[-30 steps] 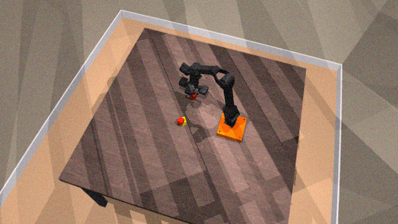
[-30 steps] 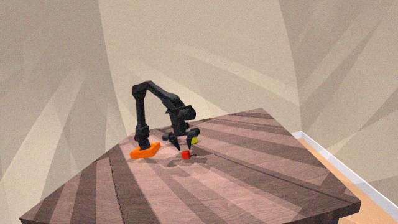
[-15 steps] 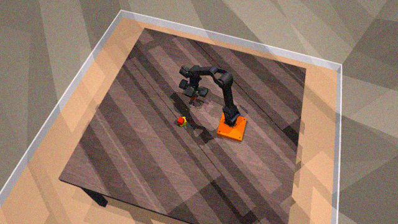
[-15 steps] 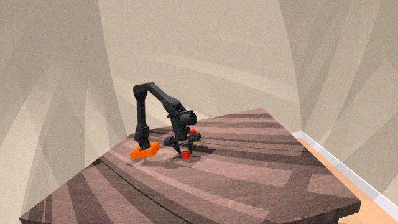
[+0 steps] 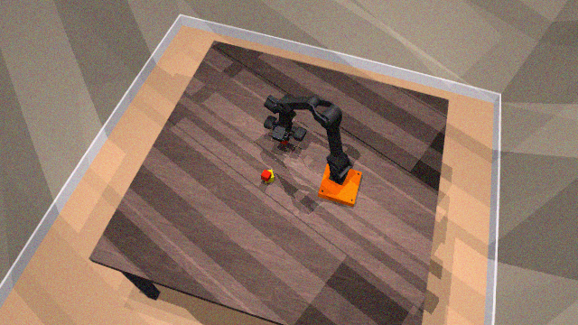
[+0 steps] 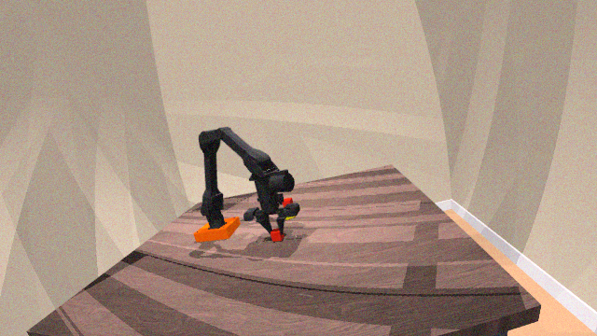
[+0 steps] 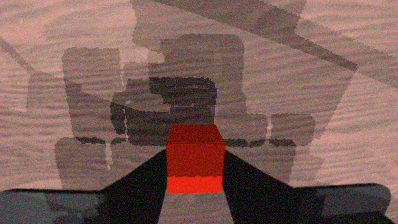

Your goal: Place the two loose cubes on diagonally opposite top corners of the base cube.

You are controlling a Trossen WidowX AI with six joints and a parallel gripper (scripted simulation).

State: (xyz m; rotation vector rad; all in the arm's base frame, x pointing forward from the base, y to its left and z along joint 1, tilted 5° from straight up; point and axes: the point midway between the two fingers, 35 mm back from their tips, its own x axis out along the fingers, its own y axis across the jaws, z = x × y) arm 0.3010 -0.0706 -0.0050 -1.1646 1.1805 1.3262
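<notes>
Right now the yellow cube is 21 cm to the left of my gripper tip and 3 cm behind it.
</notes>
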